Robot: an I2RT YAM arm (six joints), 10 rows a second.
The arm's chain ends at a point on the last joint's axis. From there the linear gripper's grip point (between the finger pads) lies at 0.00 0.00 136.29 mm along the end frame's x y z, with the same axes.
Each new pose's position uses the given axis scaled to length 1; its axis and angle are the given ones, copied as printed.
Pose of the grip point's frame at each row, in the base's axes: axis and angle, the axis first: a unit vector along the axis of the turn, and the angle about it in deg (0 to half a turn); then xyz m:
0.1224 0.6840 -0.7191 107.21 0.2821 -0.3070 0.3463
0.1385 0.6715 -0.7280 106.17 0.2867 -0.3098 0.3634
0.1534 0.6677 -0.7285 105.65 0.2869 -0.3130 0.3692
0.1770 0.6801 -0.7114 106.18 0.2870 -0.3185 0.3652
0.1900 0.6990 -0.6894 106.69 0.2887 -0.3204 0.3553
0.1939 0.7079 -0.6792 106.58 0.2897 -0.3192 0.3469
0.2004 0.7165 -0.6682 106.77 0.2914 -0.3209 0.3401
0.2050 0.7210 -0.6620 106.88 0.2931 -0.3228 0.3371
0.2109 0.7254 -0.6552 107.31 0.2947 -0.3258 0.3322
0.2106 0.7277 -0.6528 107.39 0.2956 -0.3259 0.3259
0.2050 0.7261 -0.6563 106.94 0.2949 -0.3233 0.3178
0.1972 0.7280 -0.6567 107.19 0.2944 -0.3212 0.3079
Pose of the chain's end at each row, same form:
0.1224 0.6840 -0.7191 107.21 0.2086 -0.2042 0.2953
0.1385 0.6715 -0.7280 106.17 0.2164 -0.2065 0.3090
0.1534 0.6677 -0.7285 105.65 0.2186 -0.2087 0.3141
0.1770 0.6801 -0.7114 106.18 0.2199 -0.2110 0.3150
0.1900 0.6990 -0.6894 106.69 0.2204 -0.2111 0.3111
0.1939 0.7079 -0.6792 106.58 0.2203 -0.2096 0.3050
0.2004 0.7165 -0.6682 106.77 0.2214 -0.2107 0.3010
0.2050 0.7210 -0.6620 106.88 0.2229 -0.2121 0.2996
0.2109 0.7254 -0.6552 107.31 0.2247 -0.2143 0.2968
0.2106 0.7277 -0.6528 107.39 0.2253 -0.2144 0.2912
0.2050 0.7261 -0.6563 106.94 0.2239 -0.2127 0.2817
0.1972 0.7280 -0.6567 107.19 0.2225 -0.2111 0.2720

